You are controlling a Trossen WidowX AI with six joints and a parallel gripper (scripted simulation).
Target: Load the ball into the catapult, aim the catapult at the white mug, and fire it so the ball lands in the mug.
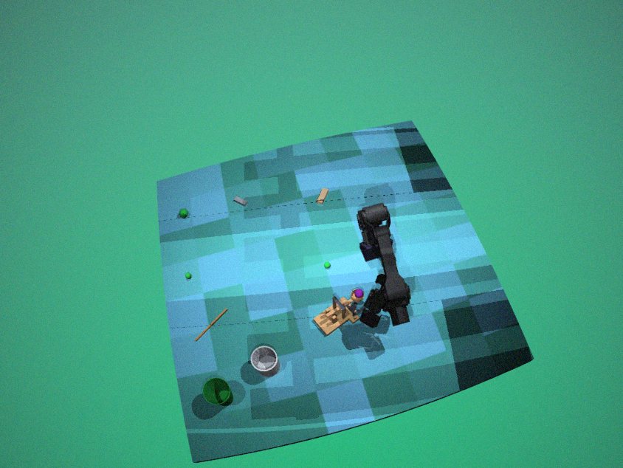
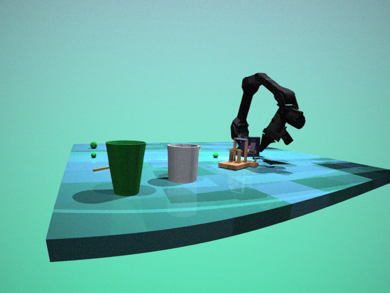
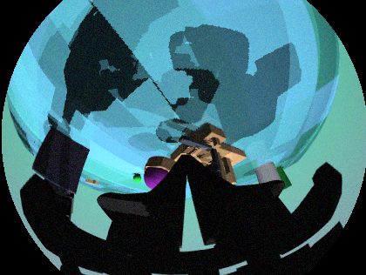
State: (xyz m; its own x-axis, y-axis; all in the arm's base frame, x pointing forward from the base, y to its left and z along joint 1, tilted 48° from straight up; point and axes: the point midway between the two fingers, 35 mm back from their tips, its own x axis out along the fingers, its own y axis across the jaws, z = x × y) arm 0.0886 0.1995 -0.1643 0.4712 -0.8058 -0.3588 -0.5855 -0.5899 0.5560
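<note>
My gripper tip is 1 cm short of the purple ball, 5 cm to the left of it and 1 cm below it. Also, from my gripper tip: white mug (38 cm ahead, 13 cm to the left, 3 cm below); then tan block (3 cm ahead, 55 cm to the right, 5 cm below); then wooden catapult (7 cm ahead, 1 cm to the right).
</note>
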